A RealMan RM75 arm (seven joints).
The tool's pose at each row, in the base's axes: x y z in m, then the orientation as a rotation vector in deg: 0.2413 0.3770 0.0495 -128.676 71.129 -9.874; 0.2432 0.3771 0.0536 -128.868 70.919 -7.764; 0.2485 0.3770 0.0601 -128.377 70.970 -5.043; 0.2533 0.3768 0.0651 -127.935 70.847 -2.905; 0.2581 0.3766 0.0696 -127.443 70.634 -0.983; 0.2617 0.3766 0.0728 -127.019 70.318 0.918; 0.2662 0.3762 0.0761 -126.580 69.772 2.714
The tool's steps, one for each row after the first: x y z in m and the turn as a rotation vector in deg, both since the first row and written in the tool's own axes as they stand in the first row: 0.0004 -0.0036 -0.0027 -0.719 -1.396 0.248; 0.0024 -0.0110 -0.0062 -1.202 -3.271 1.051; 0.0045 -0.0171 -0.0087 -1.502 -4.818 1.607; 0.0067 -0.0229 -0.0107 -1.678 -6.275 2.083; 0.0082 -0.0273 -0.0121 -1.883 -7.736 2.467; 0.0106 -0.0322 -0.0133 -1.971 -9.226 2.696
